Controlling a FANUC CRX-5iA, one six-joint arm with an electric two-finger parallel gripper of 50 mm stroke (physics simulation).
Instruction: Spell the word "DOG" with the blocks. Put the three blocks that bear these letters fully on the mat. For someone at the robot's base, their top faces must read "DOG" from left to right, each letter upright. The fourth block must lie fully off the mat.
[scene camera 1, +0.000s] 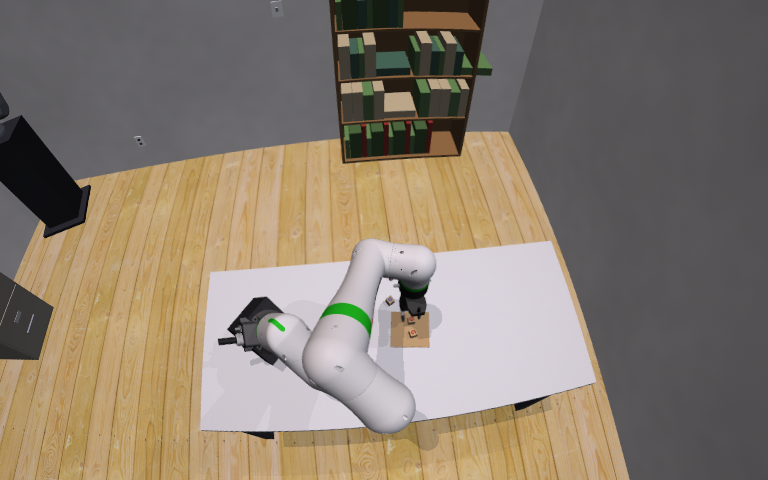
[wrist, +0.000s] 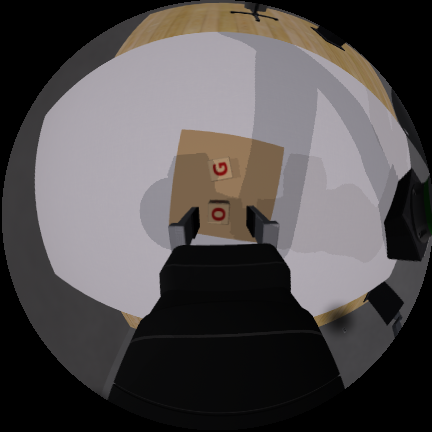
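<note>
The brown mat (scene camera 1: 398, 339) (wrist: 197, 142) holds two blocks. The block with red O (scene camera 1: 411, 320) (wrist: 218, 213) lies near the mat's far-left edge as seen from the base. The block with red G (scene camera 1: 412, 333) (wrist: 220, 169) lies to its right from the base, slightly turned and apart from it. Both letters' tops point roughly away from the base. My gripper (scene camera 1: 411, 314) (wrist: 222, 215) is open and empty, just above the O block, its fingers on either side. A block with a blue mark (scene camera 1: 389, 300) lies off the mat; its letter is too small to read. The fourth block does not show.
The white table (scene camera 1: 498, 316) (wrist: 100, 150) bears the robot. The arm (scene camera 1: 345, 339) crosses above the table and hides part of it in the scene view. Its base (wrist: 407, 215) shows at the right in the wrist view. A bookshelf (scene camera 1: 338, 101) stands beyond the table.
</note>
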